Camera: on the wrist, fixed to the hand. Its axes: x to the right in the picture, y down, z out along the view.
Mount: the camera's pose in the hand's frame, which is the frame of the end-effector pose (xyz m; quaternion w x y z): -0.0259 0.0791 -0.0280 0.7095 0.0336 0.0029 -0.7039
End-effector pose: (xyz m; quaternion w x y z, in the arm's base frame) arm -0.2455 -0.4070 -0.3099 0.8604 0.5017 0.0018 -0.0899
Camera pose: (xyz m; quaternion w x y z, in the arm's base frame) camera -0.2562 -0.3409 -0.2531 0.5303 0.3838 0.3539 -0.6680
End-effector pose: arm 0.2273 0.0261 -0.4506 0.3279 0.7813 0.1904 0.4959
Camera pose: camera 0.1886 -0.0373 -0.4038 0.5549 0.4299 0.7026 0.1169
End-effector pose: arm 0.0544 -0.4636 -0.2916 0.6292 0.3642 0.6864 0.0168
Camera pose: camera 0.0663 -0.4068 -0.2257 0.4440 -0.2037 0.7458 -0.4530
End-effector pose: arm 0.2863 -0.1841 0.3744 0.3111 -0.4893 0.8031 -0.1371
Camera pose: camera 0.2216 -0.1256 0.3639 0.1383 -0.9016 0.2217 -0.3447
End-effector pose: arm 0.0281 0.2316 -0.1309 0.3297 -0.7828 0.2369 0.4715
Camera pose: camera -0.0210 0.1594 -0.1214 0.5915 -0.7125 -0.3661 0.0922
